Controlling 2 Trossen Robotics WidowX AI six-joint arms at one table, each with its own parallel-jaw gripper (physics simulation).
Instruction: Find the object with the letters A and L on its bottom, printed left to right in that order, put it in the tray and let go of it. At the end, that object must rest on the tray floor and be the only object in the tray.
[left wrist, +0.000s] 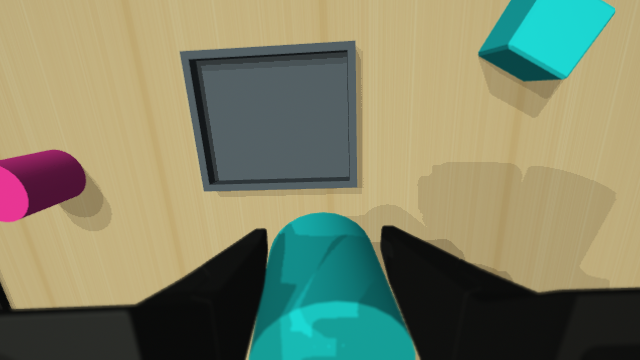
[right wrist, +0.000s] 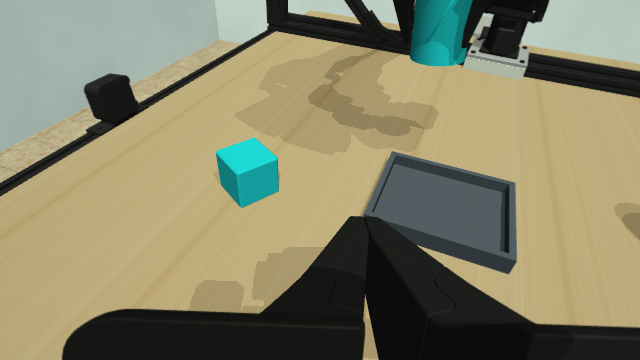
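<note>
A cyan cylinder is held upright between the fingers of my left gripper, above the table; its bottom face does not show in either view. My left gripper is shut on it. The grey tray lies on the table, beyond the cylinder in the left wrist view, with its bare floor showing and no object in it. My right gripper is shut and empty; its fingertips show in front of the tray's near left corner in the right wrist view.
A cyan cube stands on the table to one side of the tray. A magenta cylinder stands on the other side in the left wrist view. A black frame rail and a small black block edge the table in the right wrist view.
</note>
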